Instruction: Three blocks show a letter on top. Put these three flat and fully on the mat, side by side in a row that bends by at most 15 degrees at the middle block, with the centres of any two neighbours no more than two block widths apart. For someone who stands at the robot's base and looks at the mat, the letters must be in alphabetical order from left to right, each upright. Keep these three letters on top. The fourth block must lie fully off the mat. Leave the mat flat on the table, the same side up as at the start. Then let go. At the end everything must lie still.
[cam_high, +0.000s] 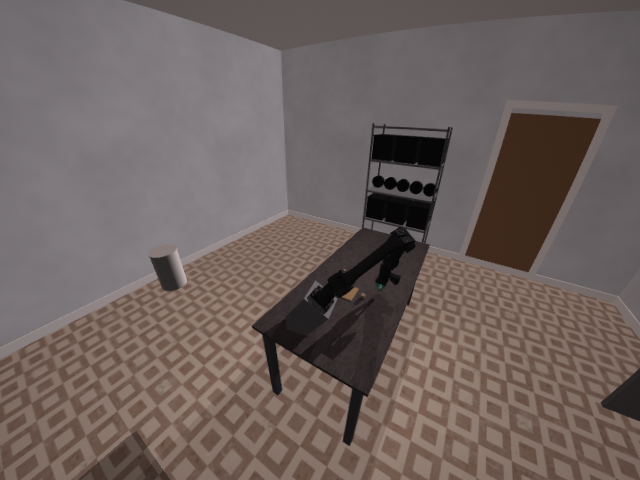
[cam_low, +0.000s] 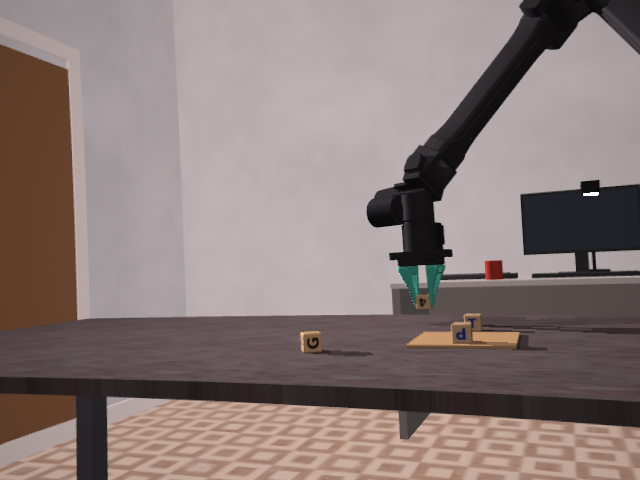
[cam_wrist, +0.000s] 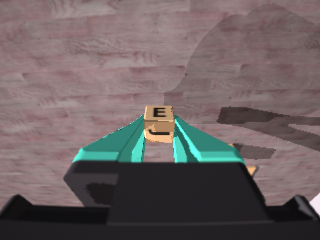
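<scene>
My gripper is now 80 mm past the mat, 220 mm to the right of it and 40 mm above it. From my hand the other things lie so: block: 90 mm behind, 90 mm to the left, 30 mm below.
</scene>
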